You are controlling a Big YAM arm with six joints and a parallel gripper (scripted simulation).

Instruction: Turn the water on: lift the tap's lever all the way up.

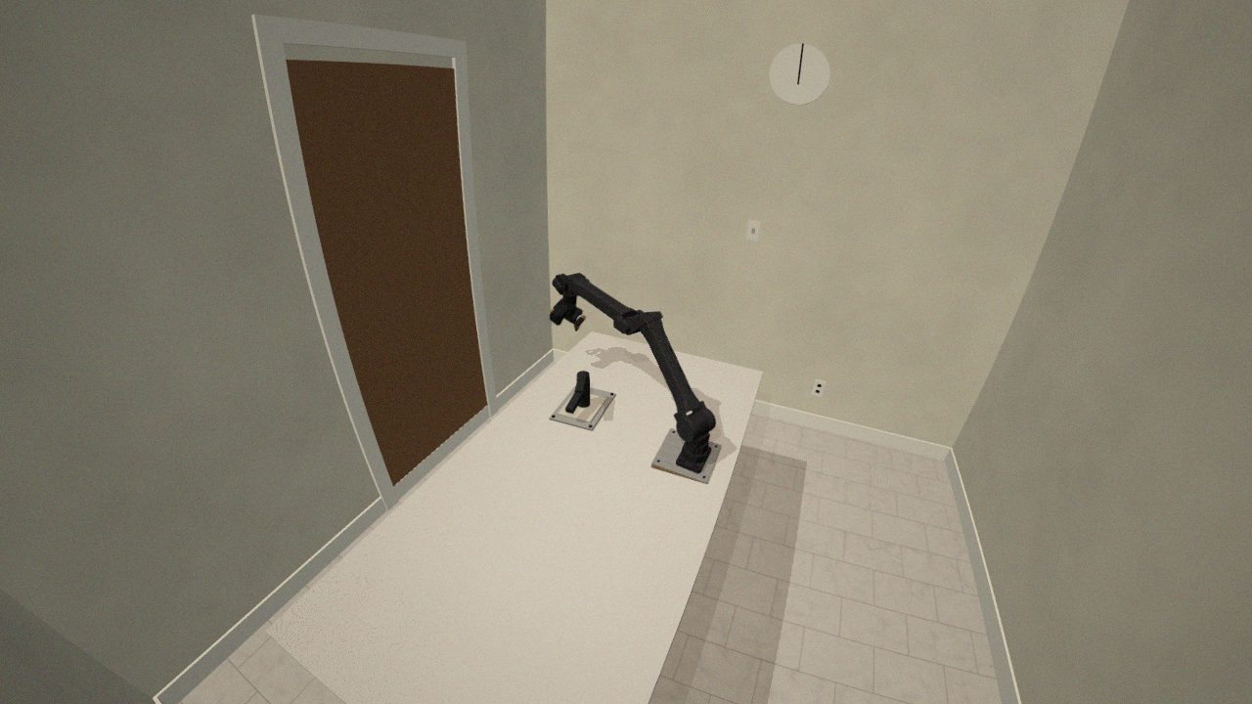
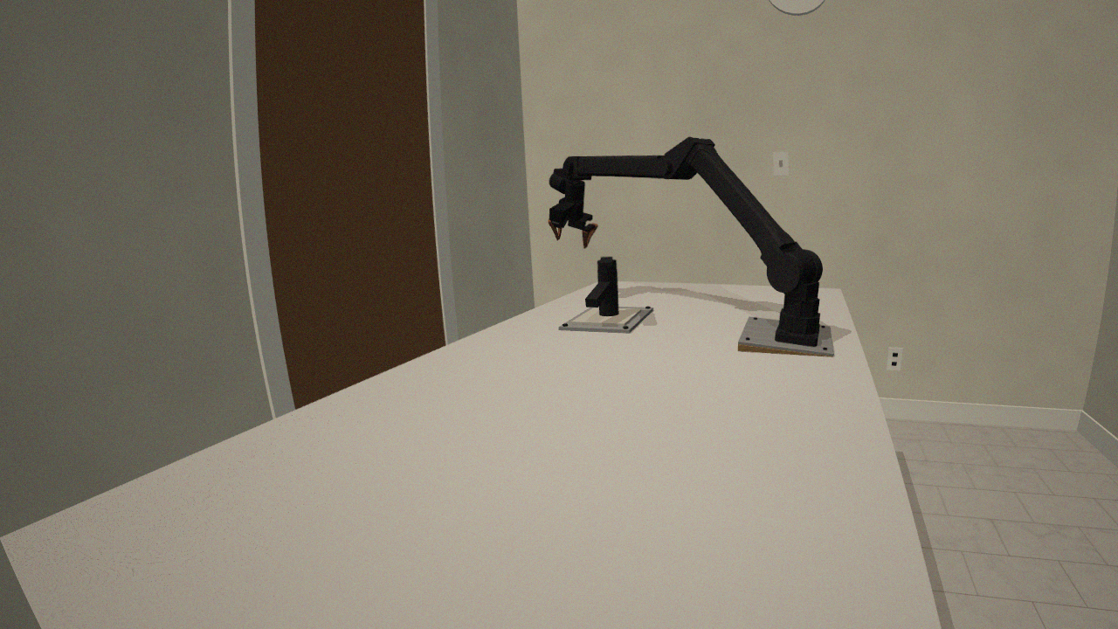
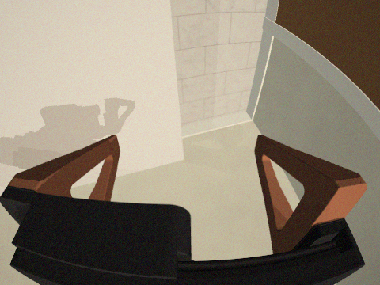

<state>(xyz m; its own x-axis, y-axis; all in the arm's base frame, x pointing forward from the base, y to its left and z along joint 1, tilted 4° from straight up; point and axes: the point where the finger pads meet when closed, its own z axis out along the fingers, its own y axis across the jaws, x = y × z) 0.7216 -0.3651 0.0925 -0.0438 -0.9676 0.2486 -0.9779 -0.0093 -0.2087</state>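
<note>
The lever lies 330 mm to the left of my hand, 270 mm behind it and 20 mm below it. The rest, counted from my hand: black tap (300 mm to the left, 260 mm behind, 70 mm below).
</note>
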